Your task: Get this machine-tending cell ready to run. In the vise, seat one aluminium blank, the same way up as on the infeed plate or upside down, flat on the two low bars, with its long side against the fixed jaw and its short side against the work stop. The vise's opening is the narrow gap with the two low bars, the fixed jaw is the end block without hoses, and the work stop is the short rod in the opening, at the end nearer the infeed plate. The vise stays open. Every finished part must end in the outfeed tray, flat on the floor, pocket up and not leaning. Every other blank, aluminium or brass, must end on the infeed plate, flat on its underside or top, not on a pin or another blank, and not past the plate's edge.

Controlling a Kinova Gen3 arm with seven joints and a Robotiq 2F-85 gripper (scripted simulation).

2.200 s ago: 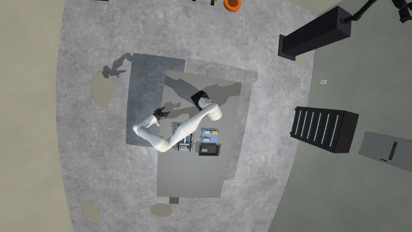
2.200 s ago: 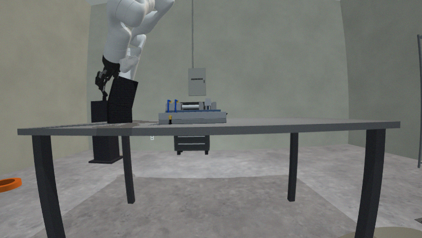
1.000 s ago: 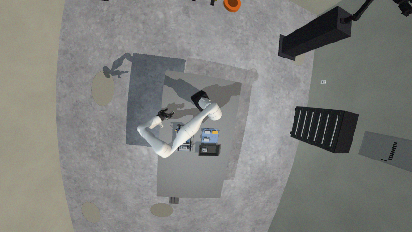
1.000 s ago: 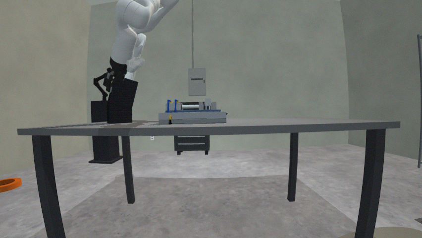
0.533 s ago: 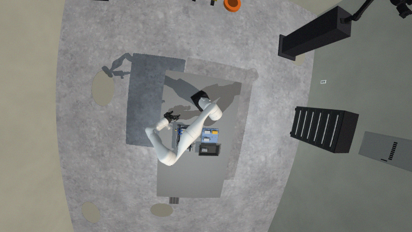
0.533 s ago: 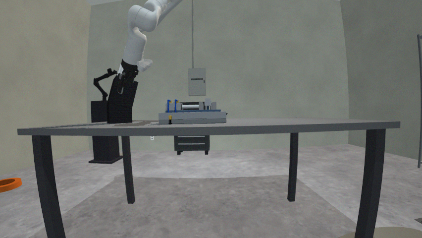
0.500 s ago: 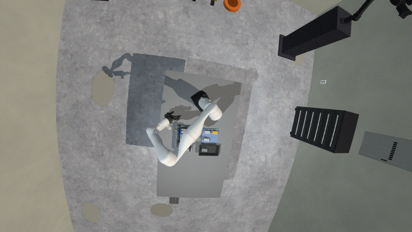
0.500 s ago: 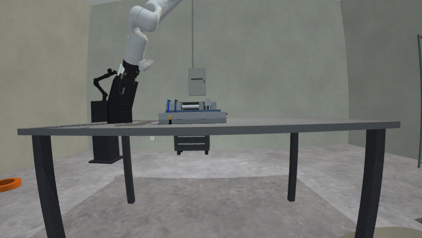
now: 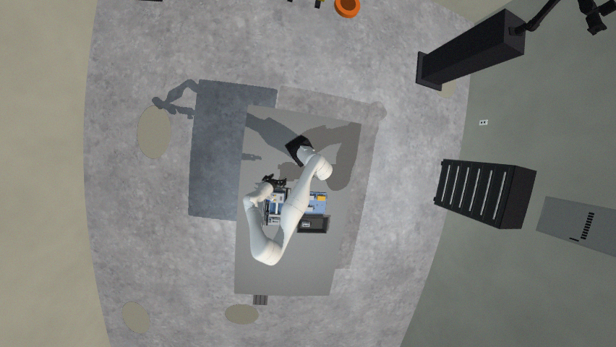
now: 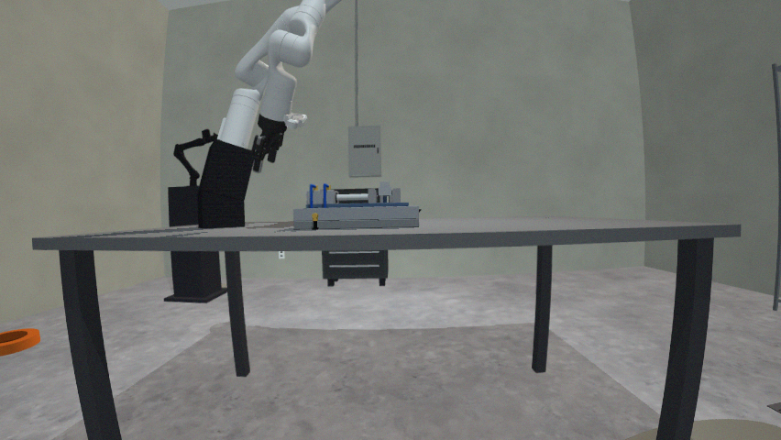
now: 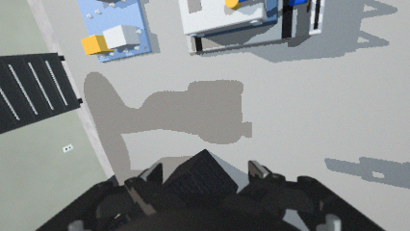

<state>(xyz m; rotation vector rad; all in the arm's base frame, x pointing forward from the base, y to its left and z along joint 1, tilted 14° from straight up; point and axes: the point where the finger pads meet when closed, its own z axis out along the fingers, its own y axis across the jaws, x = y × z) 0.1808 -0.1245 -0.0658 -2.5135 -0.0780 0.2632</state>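
My hand is 15 cm short of the brass blank, 34 cm to the right of it and 15 cm above it. Also, from my hand: vise: 26 cm ahead, 1 cm to the left, 13 cm below; then white rod: 24 cm ahead, 1 cm to the left, 10 cm below.
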